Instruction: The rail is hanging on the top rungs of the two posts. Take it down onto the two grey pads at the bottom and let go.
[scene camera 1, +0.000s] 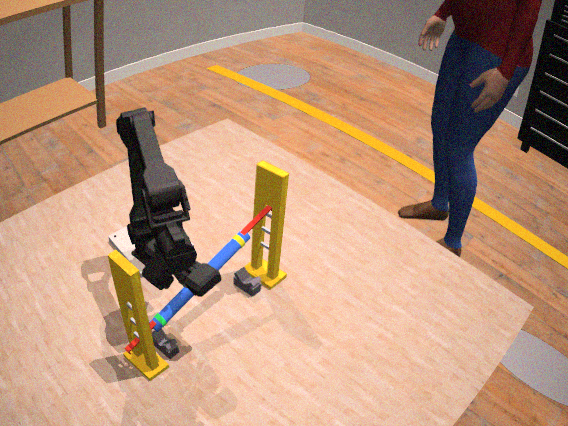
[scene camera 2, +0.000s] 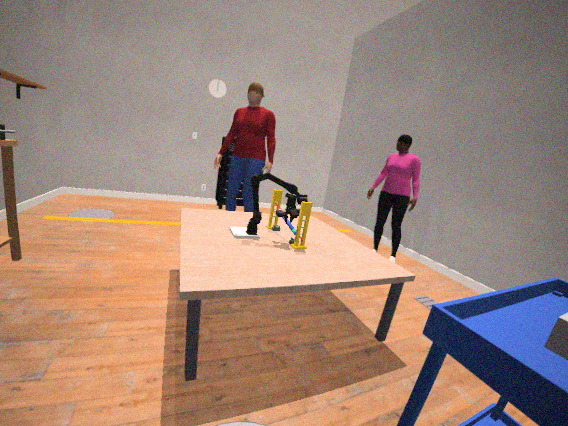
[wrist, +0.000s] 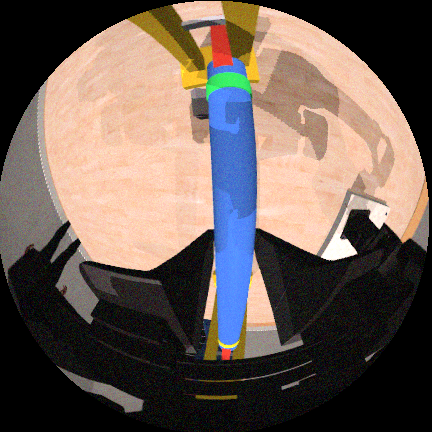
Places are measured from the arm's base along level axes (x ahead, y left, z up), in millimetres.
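Where they show: gripper, fingertip midpoint: (scene camera 1: 191, 290) (scene camera 2: 288, 223) (wrist: 233, 234); arm's base at its link origin: (scene camera 2: 251, 233) (wrist: 355, 223).
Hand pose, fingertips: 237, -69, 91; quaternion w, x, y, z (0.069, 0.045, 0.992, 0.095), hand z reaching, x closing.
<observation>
Things, the pixels of their centre, and the offset from my fingertips, as dx, dy, dz. Level surfaces: height alone.
- blue rail at the middle of its body: (wrist: 233, 268) (scene camera 1: 199, 281) (scene camera 2: 286, 220) +0, +24, +13
- dark grey pad at the middle of its body: (scene camera 1: 247, 281) +12, +172, -86
- wooden table at its surface level: dz -108
The blue rail (scene camera 1: 225, 257) (scene camera 2: 289, 226) (wrist: 234, 165) has red ends, a yellow band and a green band. It slants between two yellow posts (scene camera 1: 272, 187) (scene camera 1: 126, 267). Its yellow-band end is high, by the top rung of the far post. Its green-band end is low; the red tip passes through the near post, below a rung in the wrist view. My gripper (scene camera 1: 189, 287) (wrist: 233, 234) is shut on the rail's blue middle. One dark grey pad (scene camera 1: 247, 282) lies by the far post, another pad (scene camera 1: 166, 344) (wrist: 201, 105) by the near post; both are apart from the rail.
The posts stand on the wooden table (scene camera 1: 350, 310) (scene camera 2: 225, 270). The arm's white base plate (scene camera 1: 120, 240) (scene camera 2: 239, 231) is left of the posts. A person in red (scene camera 2: 255, 132) and one in pink (scene camera 2: 401, 174) stand beyond the table. A blue cart (scene camera 2: 470, 340) stands at the right.
</observation>
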